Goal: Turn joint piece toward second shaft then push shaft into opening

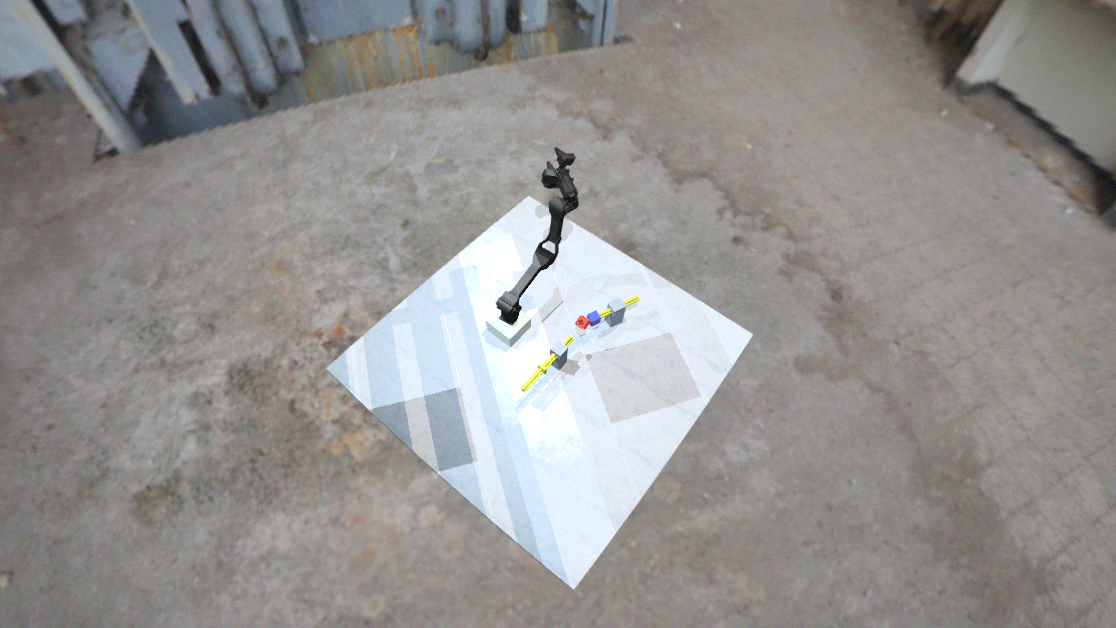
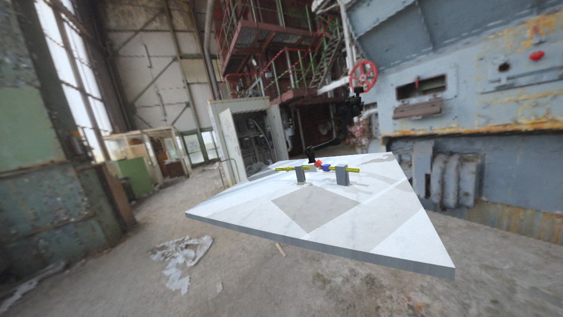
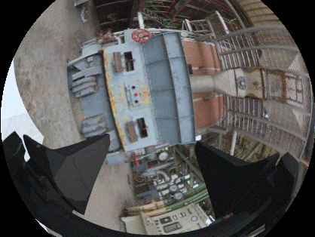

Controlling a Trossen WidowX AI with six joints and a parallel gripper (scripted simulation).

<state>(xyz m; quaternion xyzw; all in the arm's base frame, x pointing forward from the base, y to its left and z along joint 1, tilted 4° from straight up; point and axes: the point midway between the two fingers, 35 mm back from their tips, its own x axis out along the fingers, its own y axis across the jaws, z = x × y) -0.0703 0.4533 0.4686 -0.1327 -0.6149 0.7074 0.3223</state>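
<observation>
My gripper tip is 36 cm short of the red joint piece, 40 cm to the left of it and 42 cm above it.
</observation>
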